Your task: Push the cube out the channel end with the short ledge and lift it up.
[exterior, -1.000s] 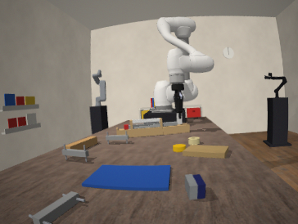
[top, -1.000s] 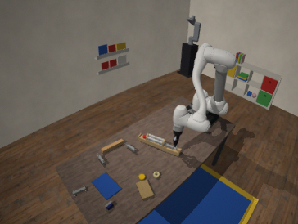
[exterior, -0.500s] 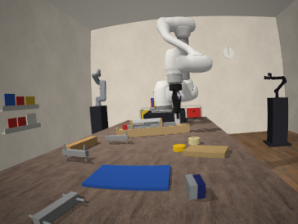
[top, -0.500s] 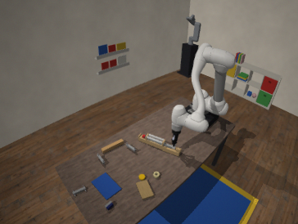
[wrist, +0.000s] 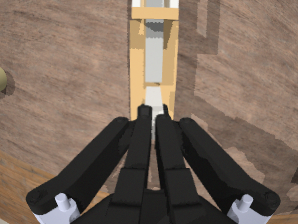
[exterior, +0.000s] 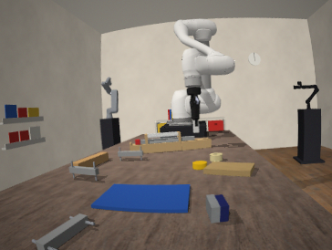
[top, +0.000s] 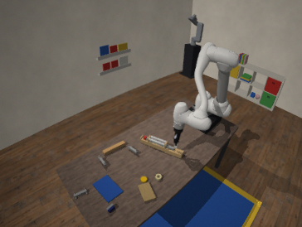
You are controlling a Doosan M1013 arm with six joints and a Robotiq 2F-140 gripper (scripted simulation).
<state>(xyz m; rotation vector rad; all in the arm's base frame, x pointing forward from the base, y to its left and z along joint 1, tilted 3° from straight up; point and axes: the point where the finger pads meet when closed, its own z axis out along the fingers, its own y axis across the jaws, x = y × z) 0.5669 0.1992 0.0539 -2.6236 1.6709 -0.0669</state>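
Right now my hand is 28 cm to the left of the red cube, 13 cm short of it and 6 cm above it. Also, from my hand: yellow disc: 39 cm ahead, 11 cm below, 7 cm to the left; then wooden board: 44 cm ahead, 18 cm to the left, 11 cm below; then channel: 16 cm to the right, 7 cm ahead, 6 cm below.
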